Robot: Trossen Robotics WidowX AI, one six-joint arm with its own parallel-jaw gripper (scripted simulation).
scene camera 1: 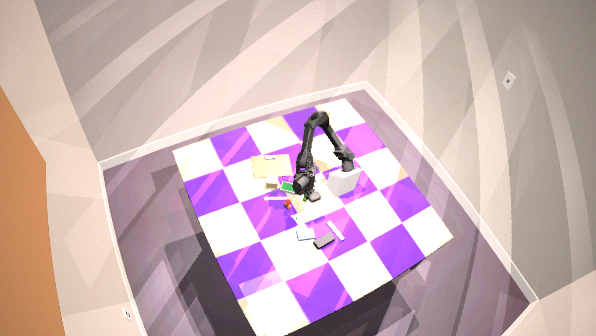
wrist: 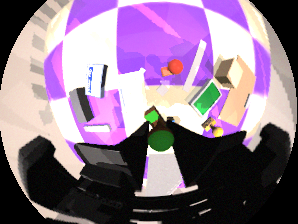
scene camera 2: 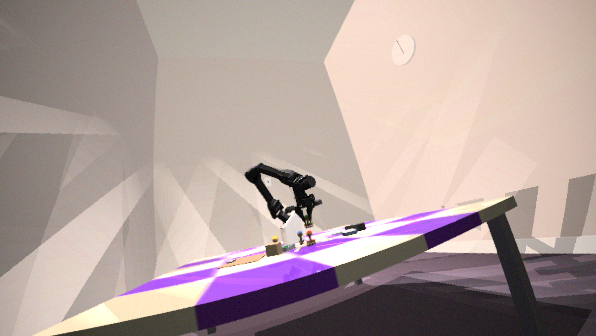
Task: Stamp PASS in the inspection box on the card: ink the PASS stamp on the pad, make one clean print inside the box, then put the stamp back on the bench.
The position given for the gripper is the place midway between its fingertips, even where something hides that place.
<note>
In view: the gripper (wrist: 157, 123), a tan clipboard (scene camera 1: 269, 165) and a white card (wrist: 131, 85).
The tan clipboard shows as well in the wrist view (wrist: 237, 101).
</note>
